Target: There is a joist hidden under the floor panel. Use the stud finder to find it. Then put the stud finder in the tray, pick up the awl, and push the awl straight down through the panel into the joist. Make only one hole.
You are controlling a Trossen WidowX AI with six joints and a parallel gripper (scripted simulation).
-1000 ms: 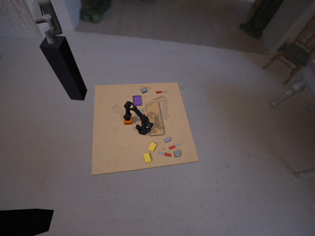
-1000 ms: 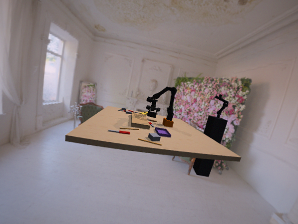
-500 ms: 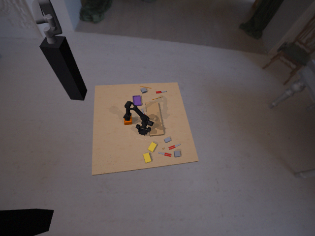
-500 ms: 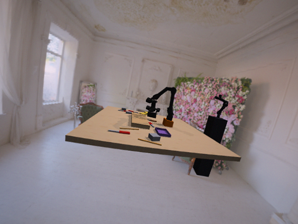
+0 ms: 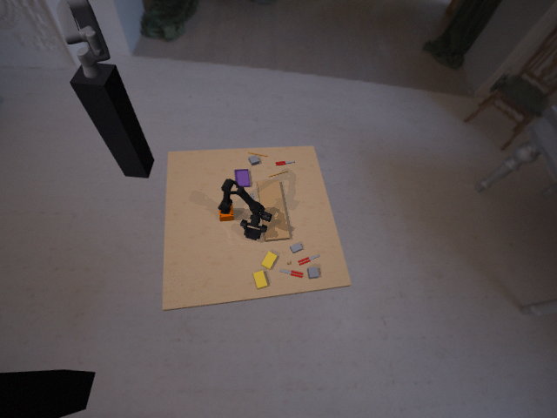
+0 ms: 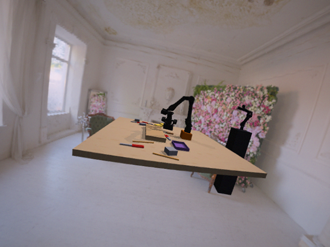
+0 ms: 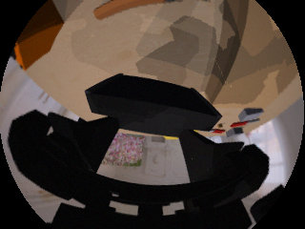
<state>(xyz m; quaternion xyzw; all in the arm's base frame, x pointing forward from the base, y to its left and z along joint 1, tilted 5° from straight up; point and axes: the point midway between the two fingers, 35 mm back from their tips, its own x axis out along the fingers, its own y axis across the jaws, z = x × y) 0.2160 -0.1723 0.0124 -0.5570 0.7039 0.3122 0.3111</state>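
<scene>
Now: gripper tip 10 mm past the stud finder, 10 mm to the right of it and 10 mm above it. Also, from my gripper tip: purple tray 120 mm behind, 540 mm to the left, 60 mm below; then awl 130 mm to the left, 70 mm below.
</scene>
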